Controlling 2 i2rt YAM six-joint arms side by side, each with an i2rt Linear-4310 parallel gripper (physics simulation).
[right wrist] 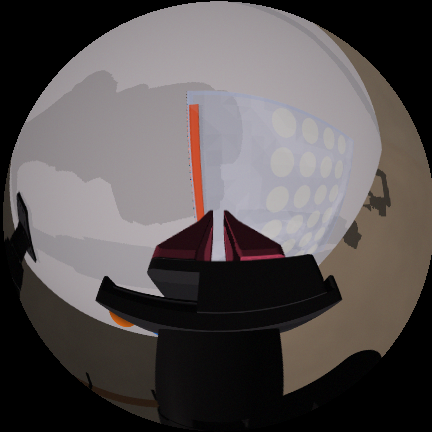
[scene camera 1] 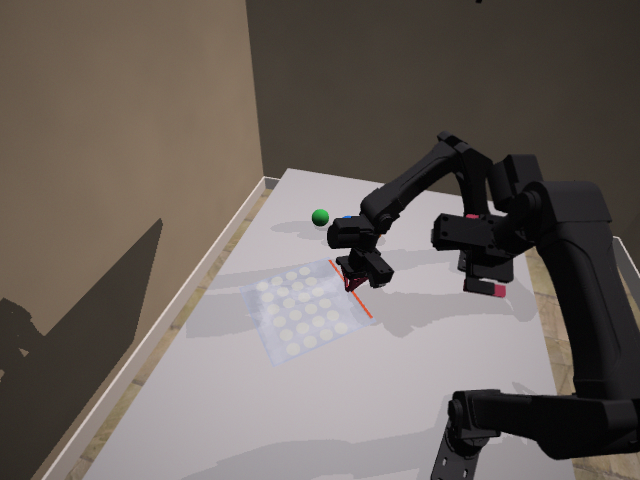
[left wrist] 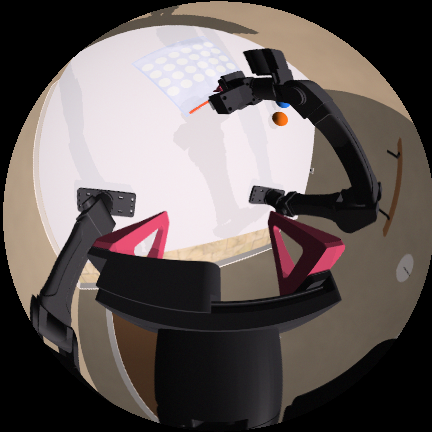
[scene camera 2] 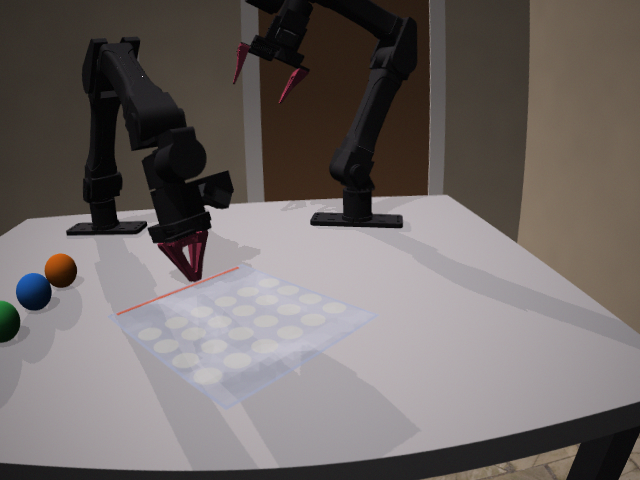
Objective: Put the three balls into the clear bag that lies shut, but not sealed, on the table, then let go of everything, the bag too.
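The clear bag (scene camera 1: 338,297) (scene camera 2: 170,307) (left wrist: 190,100) (right wrist: 240,145) lies flat, with pale dots and an orange-red strip along one edge. My right gripper (scene camera 1: 348,289) (scene camera 2: 194,279) (left wrist: 215,91) (right wrist: 217,215) is shut, tips low at that strip; I see no bag film pinched between them. My left gripper (scene camera 1: 485,254) (scene camera 2: 257,93) (left wrist: 217,216) is open and empty, high above the table. The green ball (scene camera 1: 320,217) (scene camera 2: 7,321), blue ball (scene camera 1: 347,217) (scene camera 2: 33,291) (left wrist: 283,105) and orange ball (scene camera 2: 61,270) (left wrist: 280,119) (right wrist: 123,318) rest on the table outside the bag.
The arms' base plates (scene camera 2: 356,221) (scene camera 2: 107,228) stand at the table's far edge in scene camera 2. The right arm partly hides the blue ball in scene camera 1. The table (scene camera 1: 413,361) (scene camera 2: 465,361) has a dark front edge in scene camera 2.
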